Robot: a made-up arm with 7 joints.
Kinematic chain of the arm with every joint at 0, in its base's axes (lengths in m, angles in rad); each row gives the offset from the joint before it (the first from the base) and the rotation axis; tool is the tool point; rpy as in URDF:
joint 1: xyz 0 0 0.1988 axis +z
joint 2: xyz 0 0 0 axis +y
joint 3: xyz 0 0 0.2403 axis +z
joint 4: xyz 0.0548 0 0 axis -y
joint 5: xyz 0.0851 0 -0.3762 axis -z
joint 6: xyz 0 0 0 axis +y
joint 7: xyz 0.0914 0 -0.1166 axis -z
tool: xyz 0 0 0 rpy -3.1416 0 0
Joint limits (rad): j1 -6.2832..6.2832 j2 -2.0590..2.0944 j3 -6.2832..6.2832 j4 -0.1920..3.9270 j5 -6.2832..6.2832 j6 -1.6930..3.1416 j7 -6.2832..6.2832
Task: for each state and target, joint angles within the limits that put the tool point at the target. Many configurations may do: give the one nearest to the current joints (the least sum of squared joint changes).
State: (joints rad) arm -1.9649 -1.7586 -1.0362 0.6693 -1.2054 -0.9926 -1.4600
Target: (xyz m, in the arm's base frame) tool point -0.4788 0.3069 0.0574
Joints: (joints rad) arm -1.6810 -2.0590 -1.7989 1.2639 -0.8513 -0.6922 -1.4600
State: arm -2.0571 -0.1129 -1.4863 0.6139 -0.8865 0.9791 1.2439
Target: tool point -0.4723 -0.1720 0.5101
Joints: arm -1.7934 -0.5089 -0.8092 1.2330 -0.8877 0.7520 1.2439
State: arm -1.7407 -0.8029 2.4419 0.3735 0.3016 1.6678 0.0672
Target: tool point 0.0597 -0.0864 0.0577
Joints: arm -1.5910 -0.9014 2.2846 0.2326 0.0235 2.1368 0.0672
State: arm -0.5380 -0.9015 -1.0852 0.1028 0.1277 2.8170 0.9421
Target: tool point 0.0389 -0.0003 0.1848
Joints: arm -0.4960 -0.9183 -1.0804 -0.1356 0.1503 2.9201 0.9421
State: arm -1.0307 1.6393 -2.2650 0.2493 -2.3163 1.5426 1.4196
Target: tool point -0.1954 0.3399 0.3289
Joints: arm -1.5661 0.8375 -2.4365 0.3715 -2.3632 1.3143 1.4196
